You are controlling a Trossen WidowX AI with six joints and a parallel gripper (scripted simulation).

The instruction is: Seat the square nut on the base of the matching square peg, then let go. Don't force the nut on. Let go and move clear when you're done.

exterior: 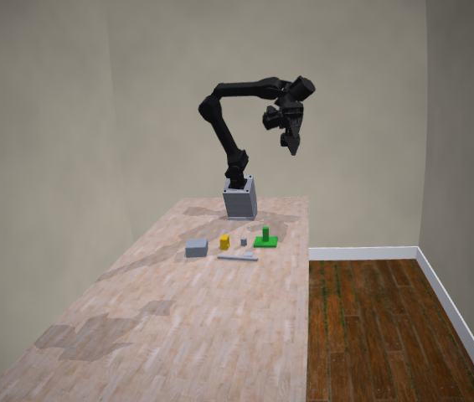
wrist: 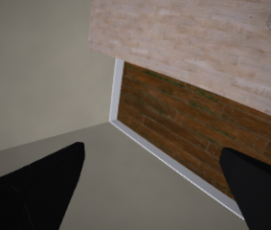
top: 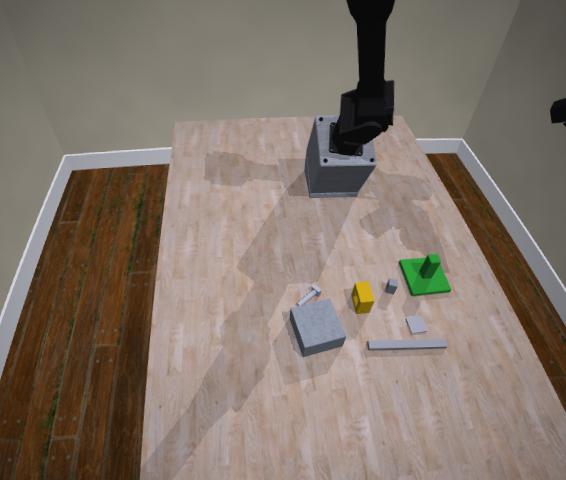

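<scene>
The grey cube is 30 mm behind my hand, 200 mm to the right of it and 370 mm below it. Also, from my hand: grey block (60 mm ahead, 330 mm to the right, 370 mm below); then flat grey square (40 mm ahead, 160 mm to the right, 380 mm below); then long grey bar (80 mm ahead, 180 mm to the right, 380 mm below).
</scene>
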